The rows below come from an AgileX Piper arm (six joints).
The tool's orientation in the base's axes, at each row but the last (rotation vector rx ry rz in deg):
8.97, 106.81, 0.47
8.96, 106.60, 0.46
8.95, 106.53, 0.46
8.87, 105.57, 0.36
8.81, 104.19, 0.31
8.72, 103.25, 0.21
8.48, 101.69, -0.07
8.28, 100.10, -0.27
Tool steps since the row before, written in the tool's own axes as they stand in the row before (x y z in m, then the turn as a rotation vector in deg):
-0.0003, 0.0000, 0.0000, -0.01, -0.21, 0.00
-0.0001, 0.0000, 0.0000, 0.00, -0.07, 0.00
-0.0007, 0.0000, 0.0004, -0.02, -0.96, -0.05
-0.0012, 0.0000, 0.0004, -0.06, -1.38, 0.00
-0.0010, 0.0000, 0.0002, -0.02, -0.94, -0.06
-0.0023, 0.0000, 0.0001, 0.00, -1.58, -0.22
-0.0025, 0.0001, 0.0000, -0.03, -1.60, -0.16
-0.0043, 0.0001, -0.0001, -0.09, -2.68, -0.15
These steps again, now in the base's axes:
0.0001, 0.0000, 0.0003, -0.02, -0.21, -0.01
0.0000, 0.0000, 0.0001, -0.01, -0.07, -0.01
0.0006, -0.0001, 0.0006, -0.14, -0.95, -0.05
0.0007, -0.0002, 0.0010, -0.13, -1.37, -0.06
0.0004, -0.0001, 0.0009, -0.15, -0.93, -0.05
0.0006, -0.0003, 0.0022, -0.37, -1.55, -0.08
0.0005, -0.0001, 0.0024, -0.31, -1.58, -0.07
0.0007, -0.0003, 0.0042, -0.40, -2.65, -0.09

